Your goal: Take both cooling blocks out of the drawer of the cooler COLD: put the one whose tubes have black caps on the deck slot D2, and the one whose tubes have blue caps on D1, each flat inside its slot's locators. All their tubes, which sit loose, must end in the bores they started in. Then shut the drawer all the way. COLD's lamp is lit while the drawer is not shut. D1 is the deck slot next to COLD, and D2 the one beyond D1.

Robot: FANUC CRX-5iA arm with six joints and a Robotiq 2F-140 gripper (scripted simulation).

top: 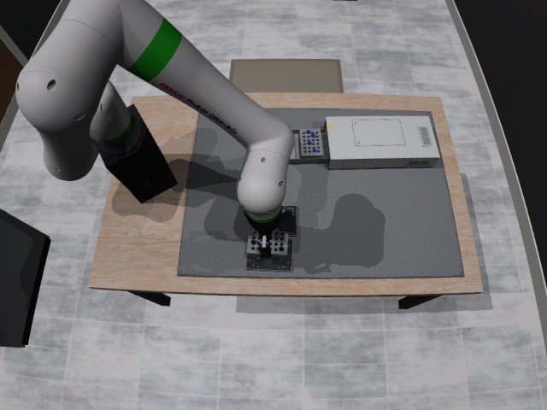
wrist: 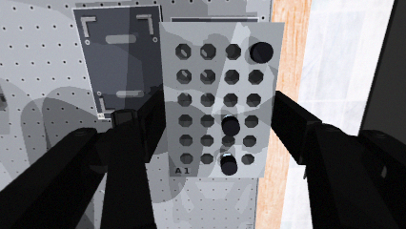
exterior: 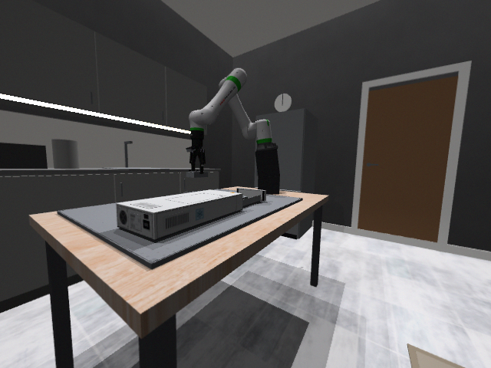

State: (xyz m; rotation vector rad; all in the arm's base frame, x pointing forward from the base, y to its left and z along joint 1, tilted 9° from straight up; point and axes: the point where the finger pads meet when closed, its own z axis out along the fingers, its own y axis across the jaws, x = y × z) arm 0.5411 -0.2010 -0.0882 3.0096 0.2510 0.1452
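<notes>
Now: the deck slot D2 17 cm below my hand. Round my hand: cooling block: 3 cm below; black-capped tube: 2 cm below, 1 cm to the right, 1 cm behind; deck slot D1: 17 cm below, 13 cm to the left, 1 cm behind.
</notes>
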